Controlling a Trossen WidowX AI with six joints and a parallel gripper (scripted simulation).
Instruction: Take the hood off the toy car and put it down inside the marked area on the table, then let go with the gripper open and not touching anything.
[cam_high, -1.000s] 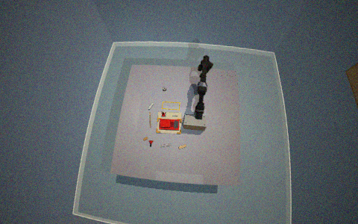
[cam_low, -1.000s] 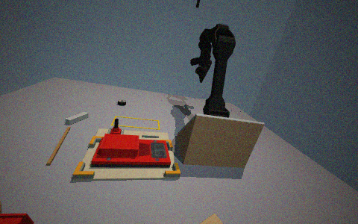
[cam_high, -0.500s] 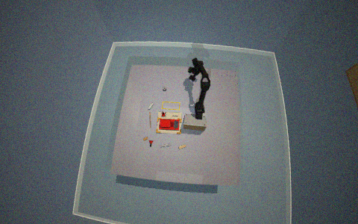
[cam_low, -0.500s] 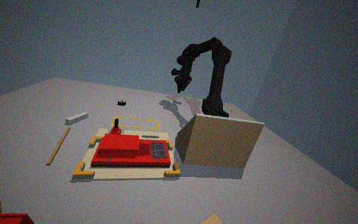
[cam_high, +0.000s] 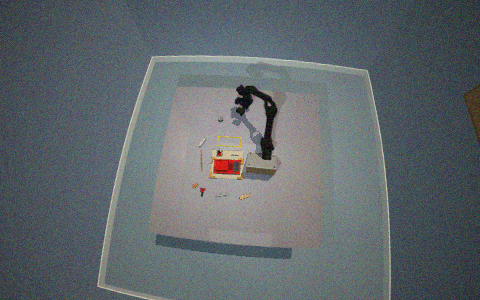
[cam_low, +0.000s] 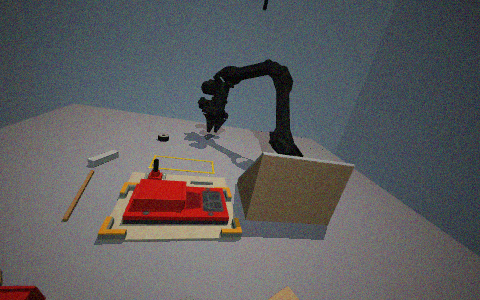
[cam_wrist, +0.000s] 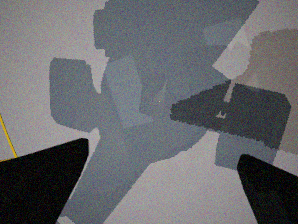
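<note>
My gripper tip is now 470 mm to the right of the hood and 100 mm short of it. Also, from my gripper tip: wooden stick (450 mm to the left, 270 mm ahead, 30 mm below).
</note>
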